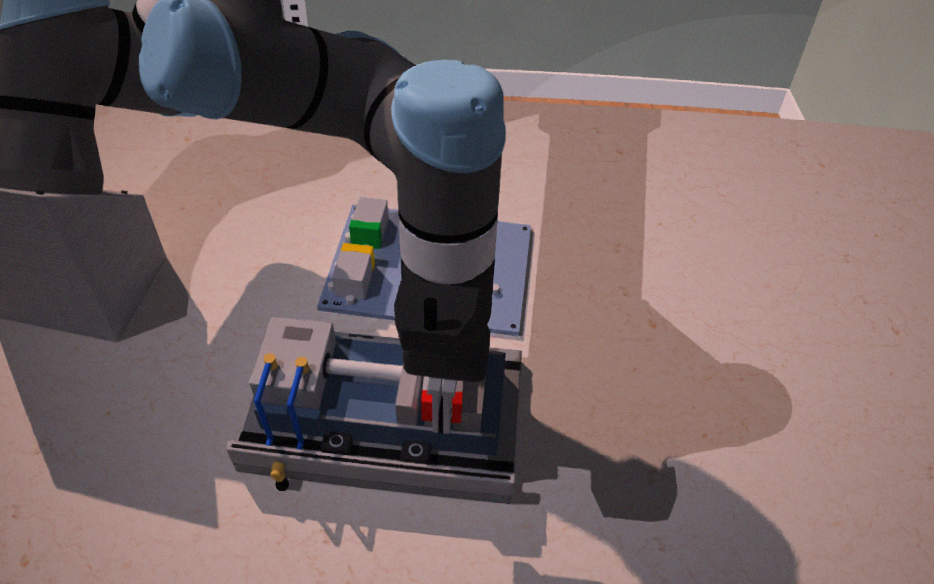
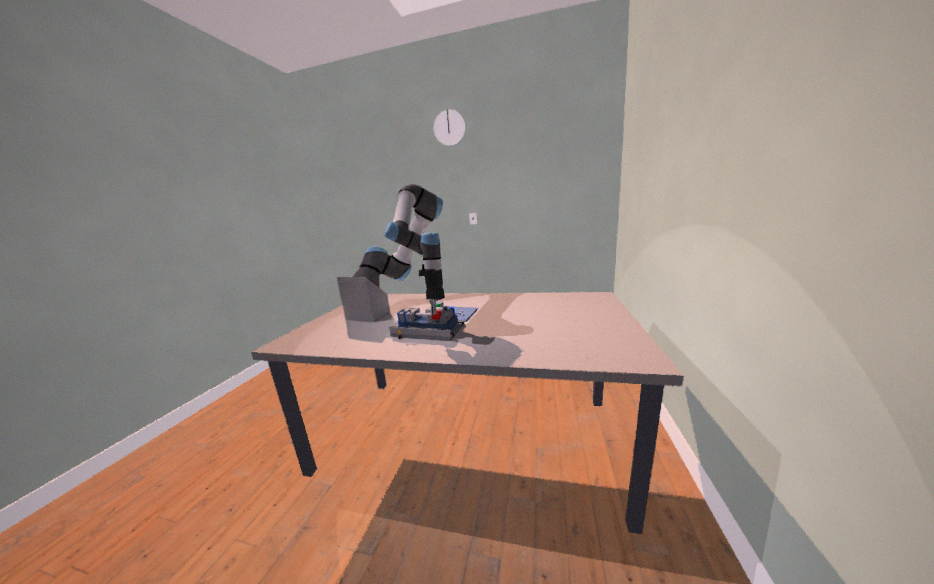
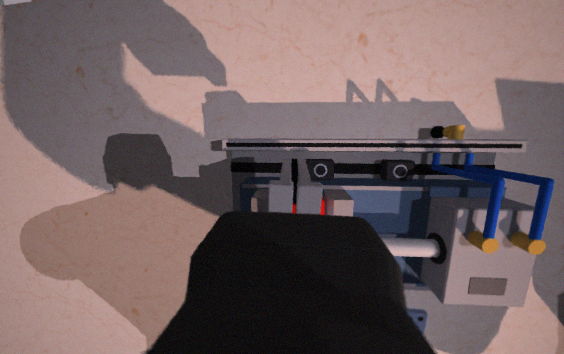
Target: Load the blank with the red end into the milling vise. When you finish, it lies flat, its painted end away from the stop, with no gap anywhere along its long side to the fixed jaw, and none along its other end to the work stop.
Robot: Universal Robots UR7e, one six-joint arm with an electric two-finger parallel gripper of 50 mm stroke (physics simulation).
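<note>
The blank's red end (image 1: 457, 407) (image 2: 436, 315) (image 3: 323, 206) shows on both sides of my fingers, between the jaws of the milling vise (image 1: 365, 402) (image 3: 420, 220). It faces the front rail; the blank's body is hidden. The fixed jaw (image 1: 473, 399) (image 3: 259, 201) is close beside the red end; a gap there cannot be told. The moving jaw (image 1: 407, 400) (image 3: 342, 204) is on the rod side. My gripper (image 1: 441, 429) (image 3: 293, 172) is shut and empty, pointing down with its fingertips in front of the red end. Contact cannot be told. The work stop does not show clearly.
A blue tray (image 1: 520, 275) behind the vise bears a green-ended blank (image 1: 367, 221) and a yellow-ended blank (image 1: 353, 269). The vise's grey cylinder block (image 1: 292, 365) (image 3: 487, 275) has upright blue hoses (image 1: 294, 399) (image 3: 494, 210). A raised rail (image 1: 371, 462) (image 3: 370, 145) runs along the front.
</note>
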